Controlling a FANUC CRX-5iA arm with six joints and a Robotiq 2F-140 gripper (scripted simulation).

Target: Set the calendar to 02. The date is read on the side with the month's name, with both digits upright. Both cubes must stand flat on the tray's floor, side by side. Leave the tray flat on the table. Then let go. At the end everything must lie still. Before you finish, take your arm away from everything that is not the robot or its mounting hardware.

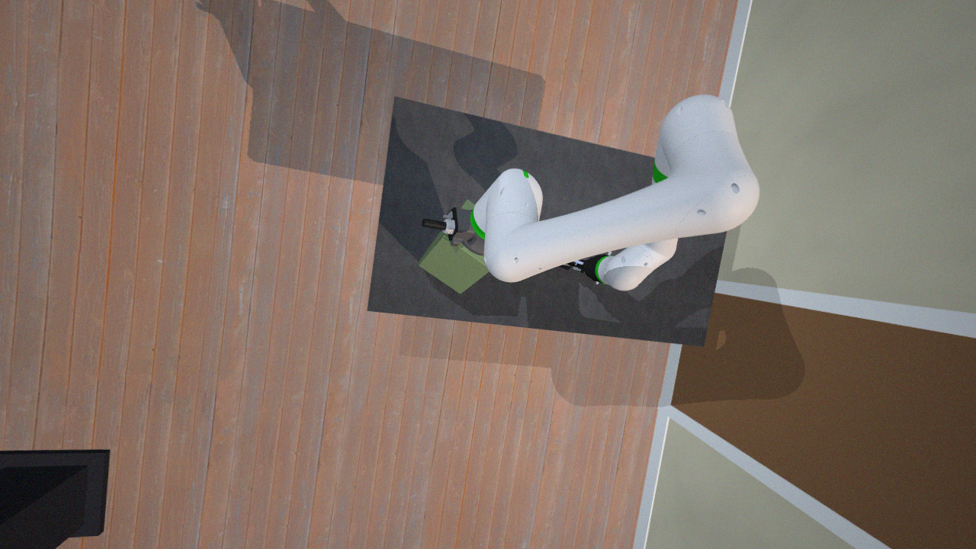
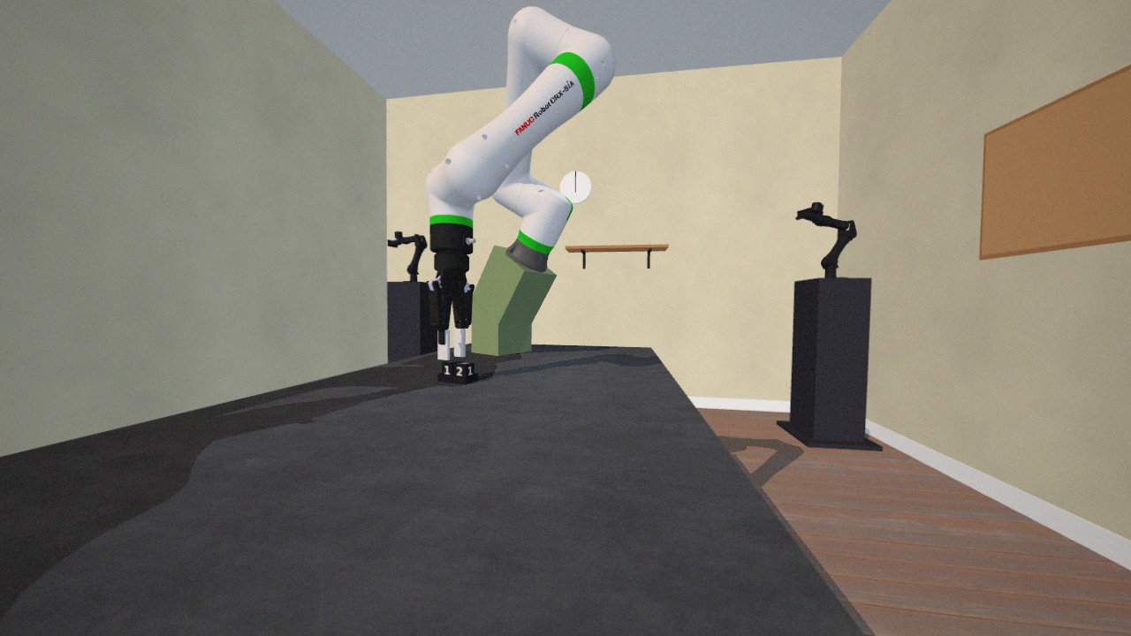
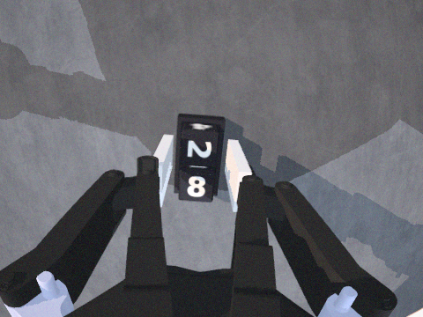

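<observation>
Now: hand 60 mm above the black number cube. Round my hand: black tray 20 mm to the left, 70 mm below.
</observation>
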